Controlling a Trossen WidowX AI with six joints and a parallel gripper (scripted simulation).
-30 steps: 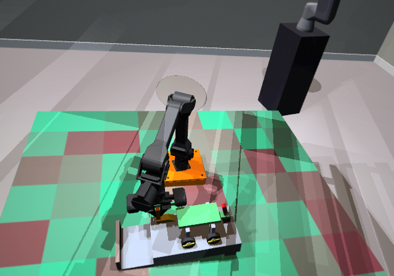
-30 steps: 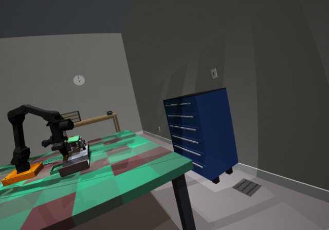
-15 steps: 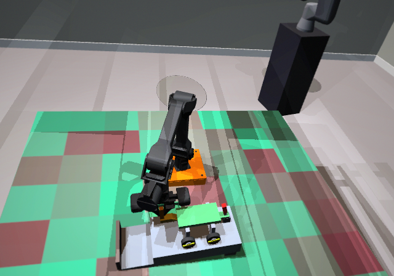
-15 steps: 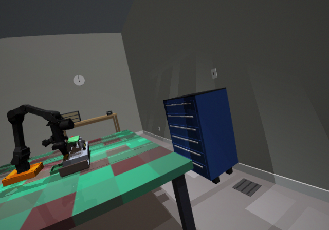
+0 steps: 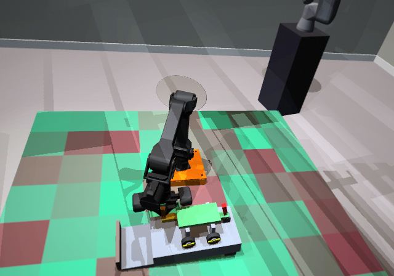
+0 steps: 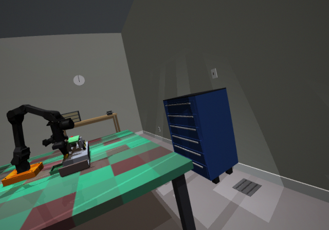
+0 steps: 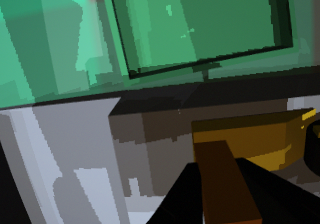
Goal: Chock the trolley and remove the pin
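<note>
The yellow chock is 20 mm to the left of my gripper tip, 10 mm below it and 10 mm ahead of it. Also, from my gripper tip: grey ramp: 90 mm to the left, 80 mm ahead, 40 mm below; then green tray: 100 mm below, 60 mm behind, 30 mm to the left; then trolley: 90 mm to the left, 80 mm ahead, 20 mm above.
</note>
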